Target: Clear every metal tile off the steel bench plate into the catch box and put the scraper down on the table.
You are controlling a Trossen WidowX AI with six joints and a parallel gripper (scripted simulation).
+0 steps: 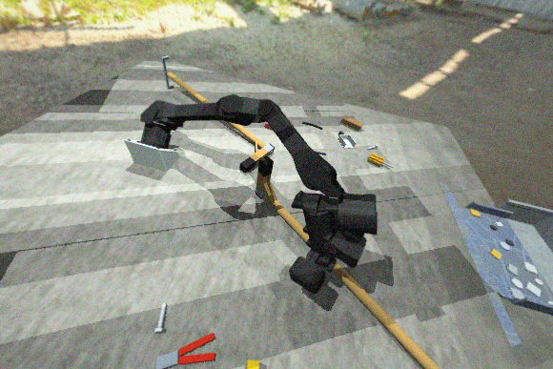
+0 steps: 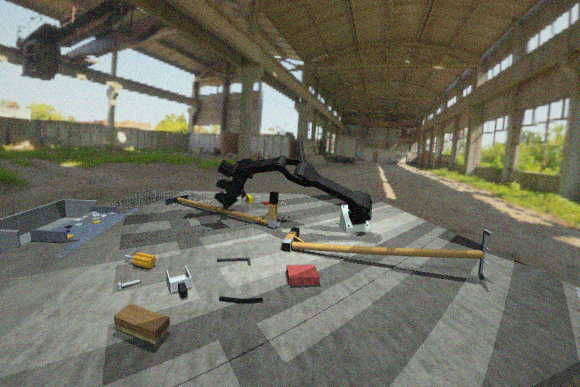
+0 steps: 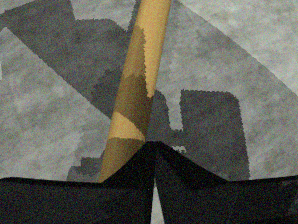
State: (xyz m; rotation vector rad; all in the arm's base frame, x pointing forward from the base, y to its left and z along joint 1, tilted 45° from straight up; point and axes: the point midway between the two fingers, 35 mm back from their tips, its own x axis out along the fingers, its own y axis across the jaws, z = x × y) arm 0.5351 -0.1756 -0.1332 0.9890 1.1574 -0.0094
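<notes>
Now: the long scraper 5 cm above my gripper tip and 2 cm ahead of it. Round my gripper tip: yellow level block: 22 cm to the right, 13 cm behind, 1 cm above; yellow screwdriver: 43 cm to the left, 19 cm ahead; yellow tile: 47 cm ahead, 29 cm to the left, 1 cm below.
</notes>
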